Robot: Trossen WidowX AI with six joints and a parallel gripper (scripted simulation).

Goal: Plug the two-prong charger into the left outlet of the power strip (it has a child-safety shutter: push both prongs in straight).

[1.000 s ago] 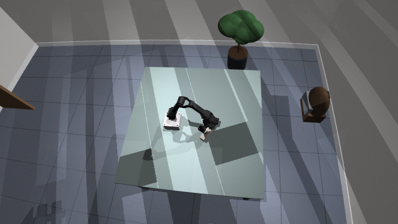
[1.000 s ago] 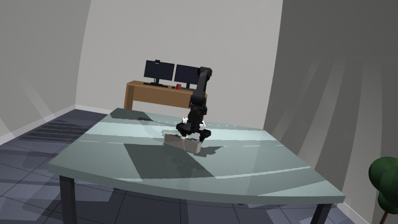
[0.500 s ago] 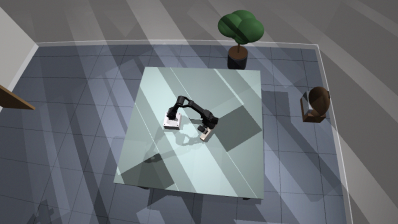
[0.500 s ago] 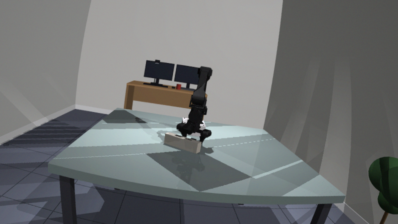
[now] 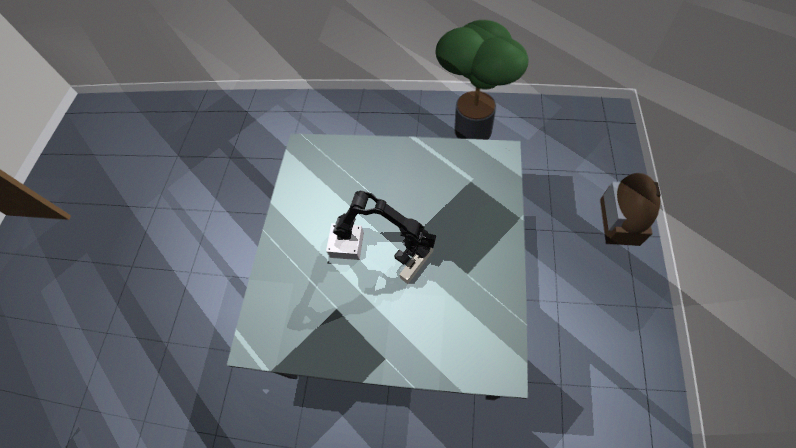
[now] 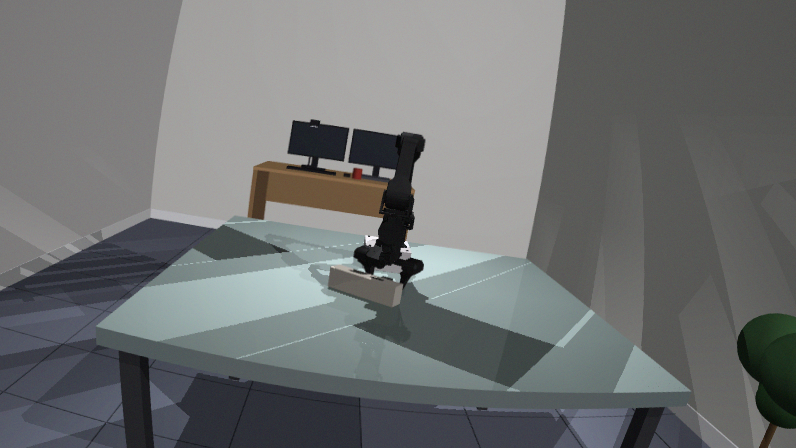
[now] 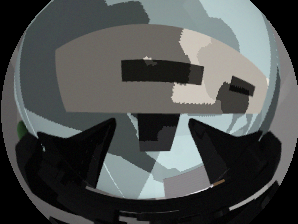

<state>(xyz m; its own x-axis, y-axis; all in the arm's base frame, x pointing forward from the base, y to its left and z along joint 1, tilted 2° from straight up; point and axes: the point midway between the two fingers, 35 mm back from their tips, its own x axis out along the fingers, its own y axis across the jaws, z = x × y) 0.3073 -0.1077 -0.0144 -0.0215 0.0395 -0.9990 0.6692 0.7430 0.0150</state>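
My gripper tip is now 2 cm short of the two-prong charger, 2 cm to the left of it and 1 cm below it.
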